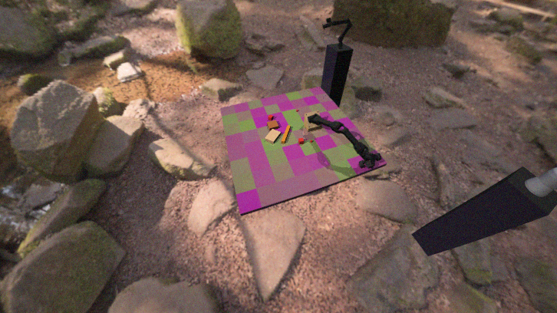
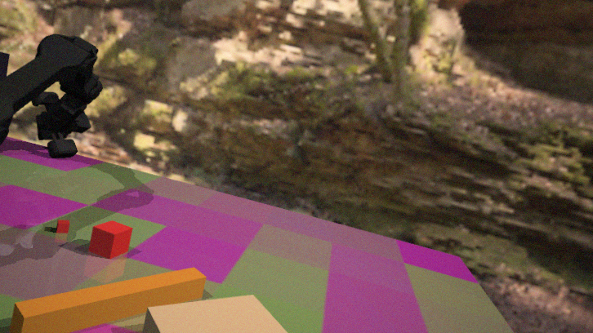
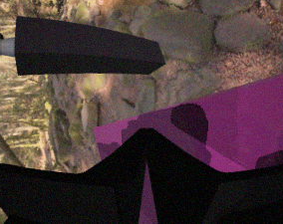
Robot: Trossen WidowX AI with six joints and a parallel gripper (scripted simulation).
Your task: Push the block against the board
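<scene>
The tan rectangular block lies 680 mm ahead of my gripper tip and 660 mm to the right of it. The rest, counted from my gripper tip: square block: 630 mm ahead, 800 mm to the right; then orange board: 550 mm ahead, 640 mm to the right.
</scene>
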